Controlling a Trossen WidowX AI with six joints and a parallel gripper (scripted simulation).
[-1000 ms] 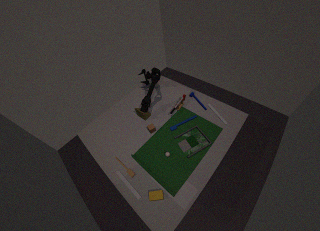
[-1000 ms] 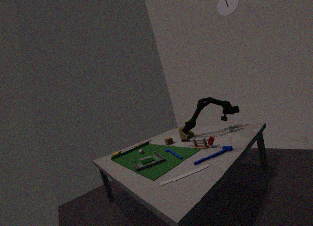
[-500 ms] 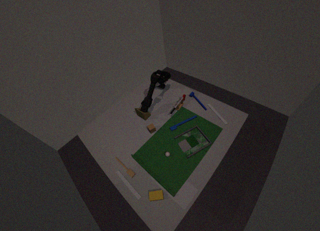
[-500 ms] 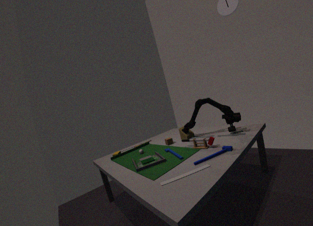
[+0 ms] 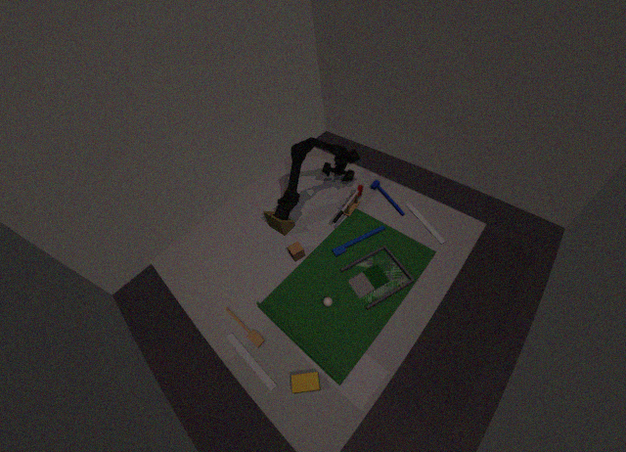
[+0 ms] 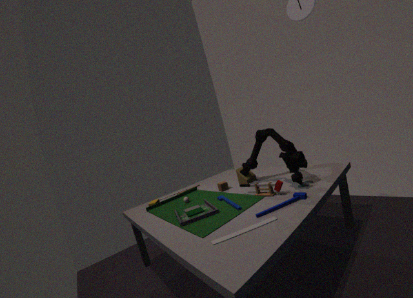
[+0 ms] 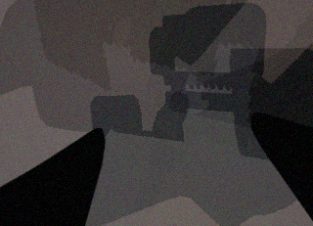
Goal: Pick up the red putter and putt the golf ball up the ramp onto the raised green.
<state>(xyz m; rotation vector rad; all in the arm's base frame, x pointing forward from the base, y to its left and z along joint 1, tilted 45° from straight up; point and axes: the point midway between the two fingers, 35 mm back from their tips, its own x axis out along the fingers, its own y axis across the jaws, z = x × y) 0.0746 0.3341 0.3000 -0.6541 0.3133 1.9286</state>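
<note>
The red putter lies 200 mm ahead of my gripper tip, 180 mm to the right of it and 40 mm above it. From my gripper tip the other things lie so: wooden stand: 200 mm ahead, 160 mm to the right, 20 mm above; then blue putter: 340 mm ahead, 10 mm to the left; then brown cube: 120 mm ahead, 560 mm to the right, 10 mm above.
</note>
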